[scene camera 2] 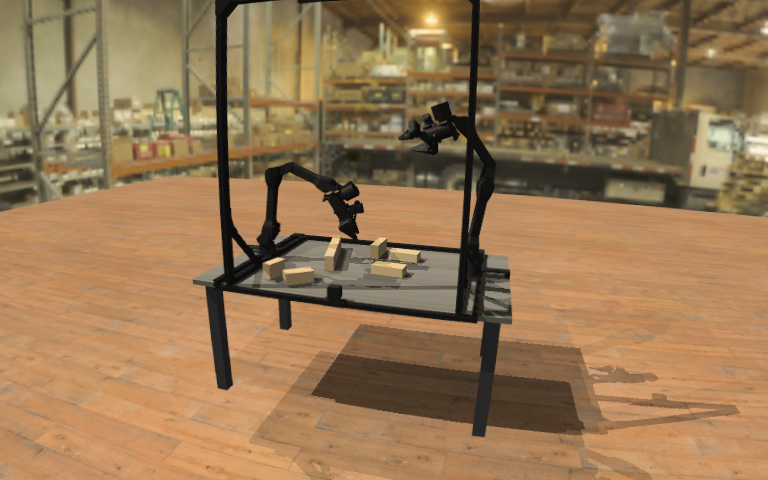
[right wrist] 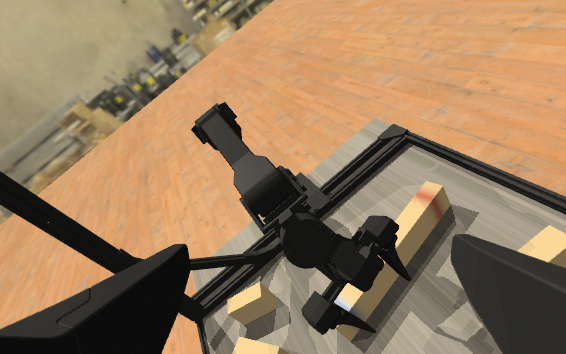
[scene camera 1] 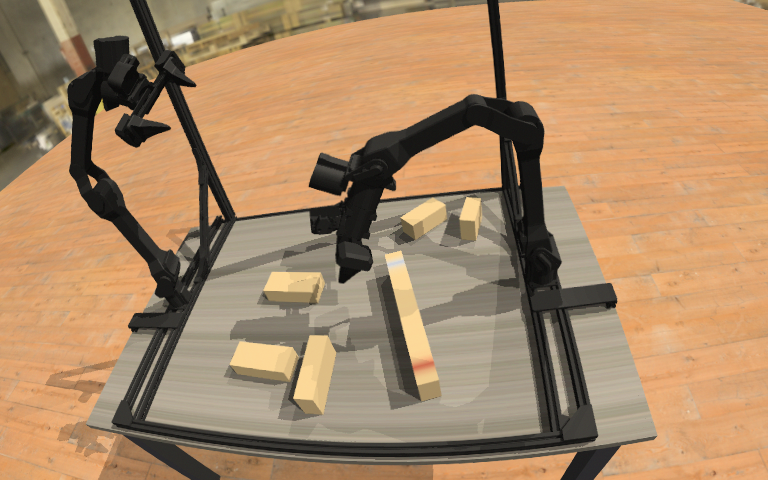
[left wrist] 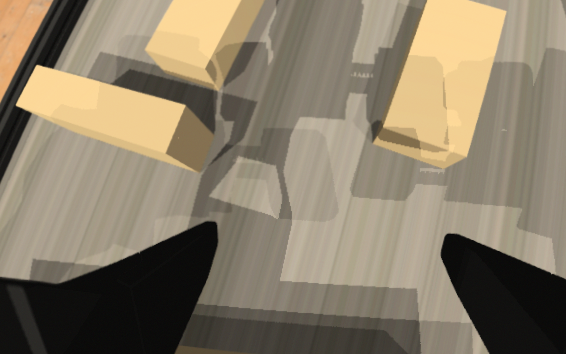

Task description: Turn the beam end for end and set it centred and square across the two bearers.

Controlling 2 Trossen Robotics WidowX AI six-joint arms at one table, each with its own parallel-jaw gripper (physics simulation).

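Places are measured from the left arm's base along level axes (x right, y back, z down), in metres.
Where they show: left gripper, between the fingertips: (scene camera 2: pixel 357 236) (right wrist: pixel 392 305) (scene camera 1: pixel 339 268) (left wrist: pixel 329 238); right gripper, between the fingertips: (scene camera 2: pixel 405 144) (right wrist: pixel 317 251) (scene camera 1: pixel 182 105); left arm's base, origin of its link: (scene camera 2: pixel 267 254) (scene camera 1: pixel 541 276); right arm's base, origin of its link: (scene camera 2: pixel 472 274) (scene camera 1: pixel 180 300).
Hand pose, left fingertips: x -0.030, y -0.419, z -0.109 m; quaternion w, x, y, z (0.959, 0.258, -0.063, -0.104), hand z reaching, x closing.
Each offset is from my left fingertips to the top centre of the thing. "spot": to the spot under its first point. Level surfaces: height alone.
The long wooden beam {dx -0.065, dy +0.132, dz +0.065 m} (scene camera 1: pixel 412 324) (scene camera 2: pixel 333 253) (right wrist: pixel 415 225) lies flat on the table {dz +0.128 m} (scene camera 1: pixel 477 305) (scene camera 2: pixel 430 288). Its blue-striped end is at the back and its red-striped end at the front. Short wooden blocks lie around it: two at the back {spot: dx +0.242, dy +0.162, dz +0.082 m} (scene camera 1: pixel 425 217) {spot: dx +0.203, dy +0.276, dz +0.065 m} (scene camera 1: pixel 471 217), one at the left (scene camera 1: pixel 294 287) and two at the front left (scene camera 1: pixel 264 360) (scene camera 1: pixel 315 372). I cannot tell which are the bearers. My left gripper (scene camera 1: pixel 350 272) (scene camera 2: pixel 352 233) (left wrist: pixel 329 238) (right wrist: pixel 392 305) is open and empty. It hangs just above the table, left of the beam's blue end. My right gripper (scene camera 2: pixel 416 141) is open and empty, high above the table.
The black frame rail (scene camera 1: pixel 549 362) runs around the table top, with upright posts (scene camera 1: pixel 498 71) (scene camera 2: pixel 222 143) at the sides. The left wrist view shows two blocks {spot: dx -0.144, dy -0.135, dz +0.090 m} (left wrist: pixel 201 38) {dx -0.192, dy -0.046, dz +0.065 m} (left wrist: pixel 152 123) ahead on the left and one block {dx +0.061, dy -0.154, dz +0.090 m} (left wrist: pixel 422 98) on the right.
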